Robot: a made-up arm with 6 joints.
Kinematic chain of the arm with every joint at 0, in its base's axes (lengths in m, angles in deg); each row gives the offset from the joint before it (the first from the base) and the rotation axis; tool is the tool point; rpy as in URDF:
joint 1: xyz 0 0 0.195 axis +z
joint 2: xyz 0 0 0 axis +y
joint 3: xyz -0.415 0 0.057 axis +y
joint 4: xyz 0.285 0 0.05 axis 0.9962 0 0.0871
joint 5: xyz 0 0 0 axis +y
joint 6: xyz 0.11 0 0.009 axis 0.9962 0 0.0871
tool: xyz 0 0 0 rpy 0 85 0
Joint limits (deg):
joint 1: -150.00..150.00
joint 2: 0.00..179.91
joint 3: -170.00..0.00
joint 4: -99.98..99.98
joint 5: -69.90..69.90
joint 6: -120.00..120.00
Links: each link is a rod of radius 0.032 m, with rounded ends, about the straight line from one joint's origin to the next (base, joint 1, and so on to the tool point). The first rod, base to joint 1, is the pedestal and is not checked.
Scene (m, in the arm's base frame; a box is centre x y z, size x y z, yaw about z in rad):
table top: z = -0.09
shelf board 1: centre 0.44 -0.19 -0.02 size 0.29 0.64 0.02 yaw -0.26
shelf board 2: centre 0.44 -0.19 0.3 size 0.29 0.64 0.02 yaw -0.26
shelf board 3: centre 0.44 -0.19 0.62 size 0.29 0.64 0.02 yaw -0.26
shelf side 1: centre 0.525 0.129 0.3 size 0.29 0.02 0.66 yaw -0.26
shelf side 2: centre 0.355 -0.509 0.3 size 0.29 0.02 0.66 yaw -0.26
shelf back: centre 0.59 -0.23 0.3 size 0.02 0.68 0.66 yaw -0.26
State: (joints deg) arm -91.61 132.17 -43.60 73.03 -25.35 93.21
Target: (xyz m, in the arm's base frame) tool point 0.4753 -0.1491 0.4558
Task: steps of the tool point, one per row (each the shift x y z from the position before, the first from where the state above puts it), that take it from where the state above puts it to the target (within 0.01 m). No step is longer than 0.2 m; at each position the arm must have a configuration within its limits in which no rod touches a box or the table.
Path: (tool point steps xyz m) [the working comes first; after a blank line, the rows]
Joints at the target: -14.88 99.57 -69.38 70.43 -12.56 93.21
Straight joint move there: touches shelf board 2, shelf side 2.

1: 0.0750 -0.0371 0.1180
2: 0.0791 0.0116 0.1298
3: 0.0583 0.0618 0.1301
4: 0.1170 0.0297 -0.0059
5: 0.1120 0.0727 -0.0023
6: 0.0899 0.1135 0.0033

